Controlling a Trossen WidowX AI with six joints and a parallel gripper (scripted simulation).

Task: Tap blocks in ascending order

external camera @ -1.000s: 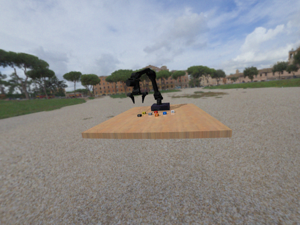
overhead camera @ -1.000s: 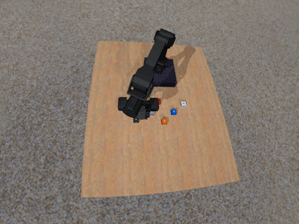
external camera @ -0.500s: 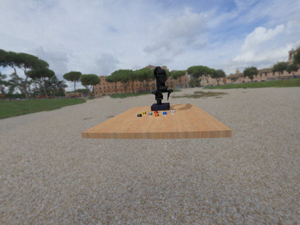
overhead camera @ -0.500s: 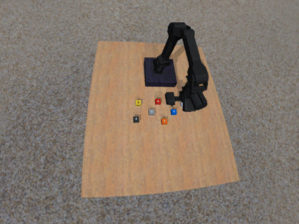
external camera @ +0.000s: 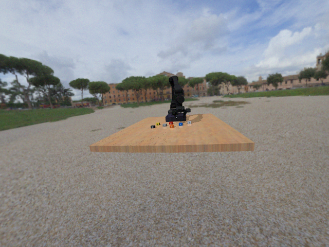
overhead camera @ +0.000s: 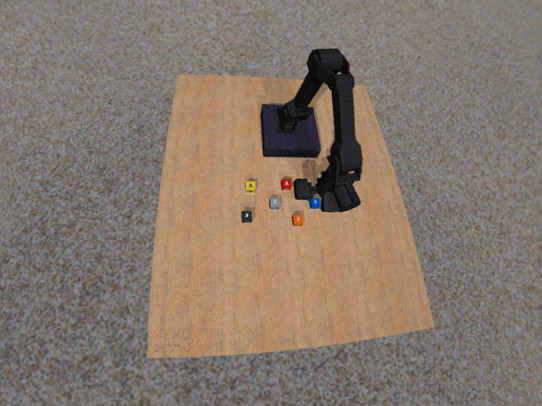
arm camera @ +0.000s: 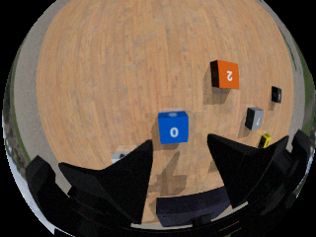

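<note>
My gripper tip is now 30 mm above the blue block. Also, from my gripper tip: white block: 60 mm behind, 70 mm to the left, 30 mm below; red block: 60 mm behind, 100 mm to the right, 30 mm below; orange block: 70 mm ahead, 60 mm to the right, 30 mm below.
</note>
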